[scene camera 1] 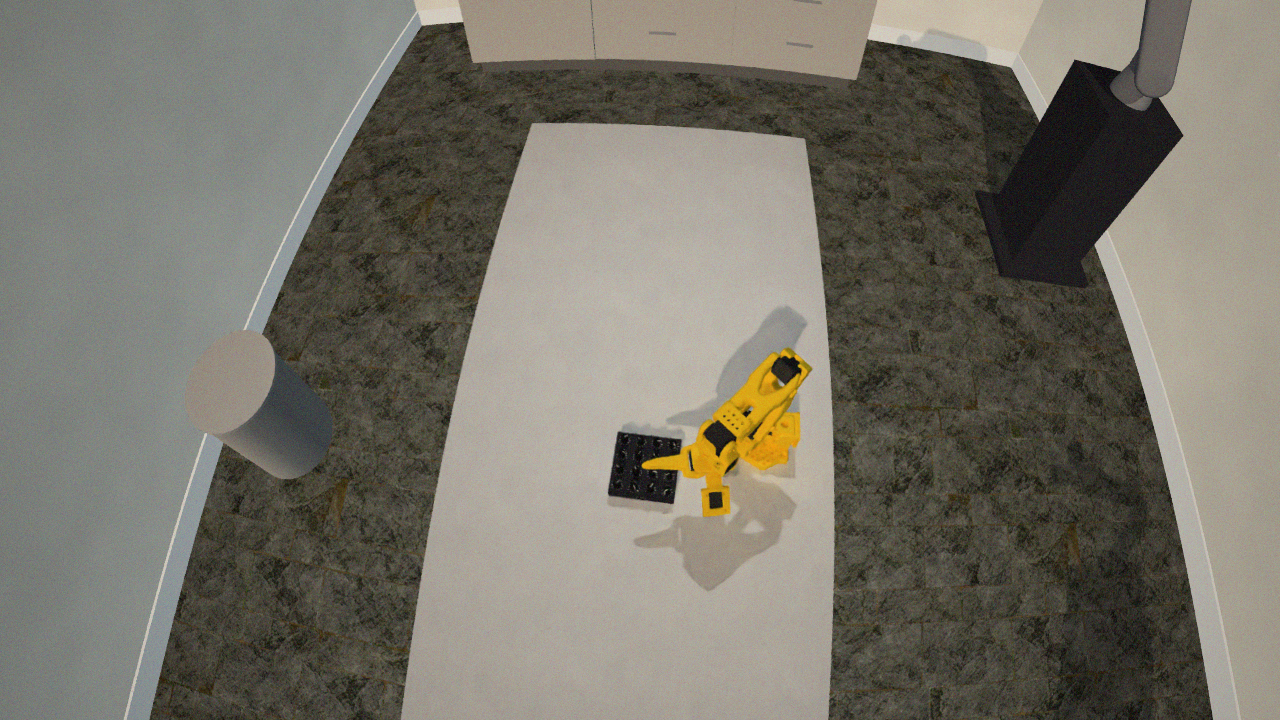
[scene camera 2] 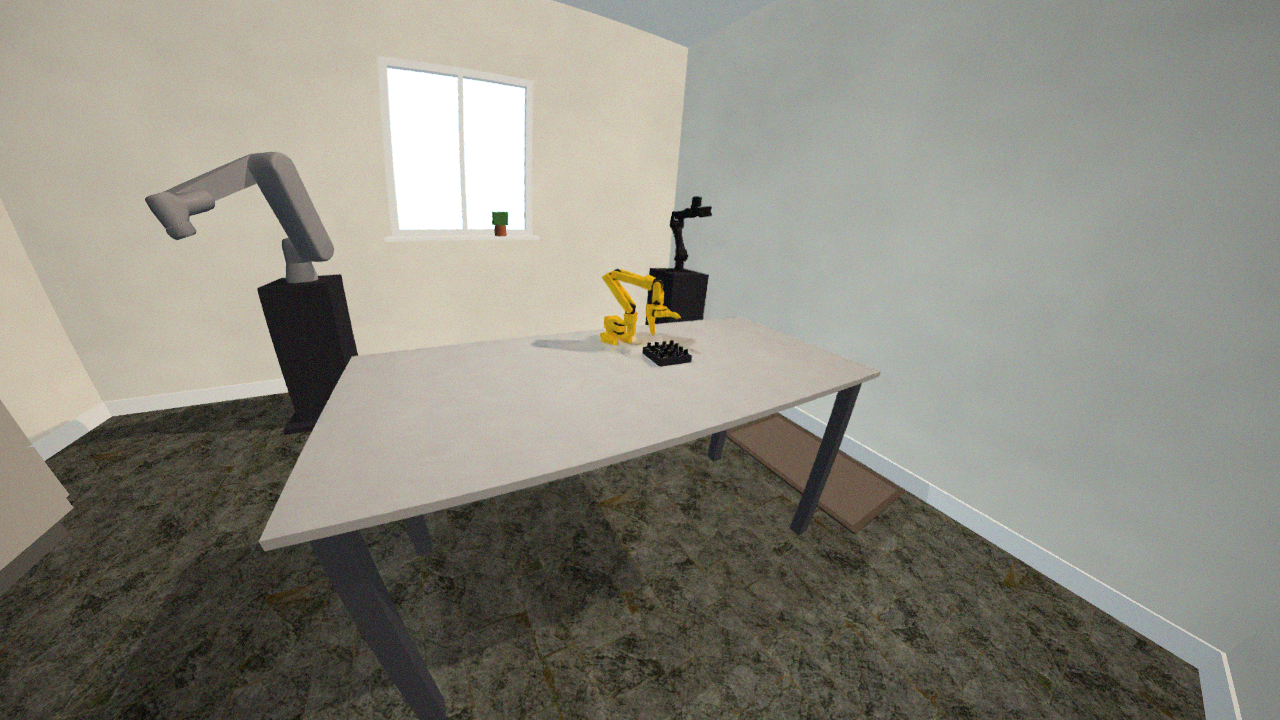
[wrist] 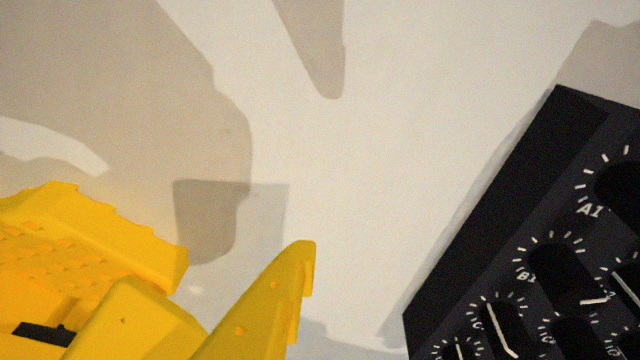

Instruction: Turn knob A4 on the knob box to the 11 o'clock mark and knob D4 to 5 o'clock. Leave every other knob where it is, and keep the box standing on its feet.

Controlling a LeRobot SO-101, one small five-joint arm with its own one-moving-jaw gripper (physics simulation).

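Frame: origin at the arm's base, x left, y back, z up, level; centimetres.
Where they show: hand, its tool point: (scene camera 2: pixel 653 334) (wrist: pixel 314 261); arm's base, origin of its link: (scene camera 1: pixel 752 439) (scene camera 2: pixel 619 341) (wrist: pixel 137 287).
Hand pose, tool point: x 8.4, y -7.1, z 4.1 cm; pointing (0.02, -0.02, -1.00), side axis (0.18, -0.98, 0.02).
Each offset is from my tool point to the centre of the thing. "pt": to the spot under its first point. Level surfaces: height alone.
The black knob box @[dx -1.6, dy -10.5, dz -2.2 cm] (scene camera 1: pixel 631 467) (scene camera 2: pixel 666 357) (wrist: pixel 500 215) stands flat on the table, with rows of black knobs on top. In the wrist view, knob A1 @[pt dx +2.7, dy -6.2, dz -1.0 cm] (wrist: pixel 622 190), knob B1 @[dx -0.1, dy -6.6, dz -1.0 cm] (wrist: pixel 560 270) and a knob with a white pointer line @[pt dx -2.4, dy -5.9, dz -0.9 cm] (wrist: pixel 497 327) show at the right. Knobs A4 and D4 do not show there, and their settings are too small to read in the scene views. My gripper (scene camera 1: pixel 671 462) (scene camera 2: pixel 665 325) is fully open and empty. Its moving jaw reaches out above the box; its fixed jaw (wrist: pixel 270 305) points down beside the box.
The yellow arm's base (scene camera 1: pixel 774 443) (scene camera 2: pixel 617 329) stands on the table @[dz -4.1 cm] (scene camera 1: pixel 626 268) (scene camera 2: pixel 537 411), near its edge. Off the table are a grey arm (scene camera 2: pixel 290 201) on a black pedestal (scene camera 1: pixel 1074 188) (scene camera 2: pixel 308 349), a black arm (scene camera 2: pixel 680 240) and a grey cylinder (scene camera 1: pixel 277 420).
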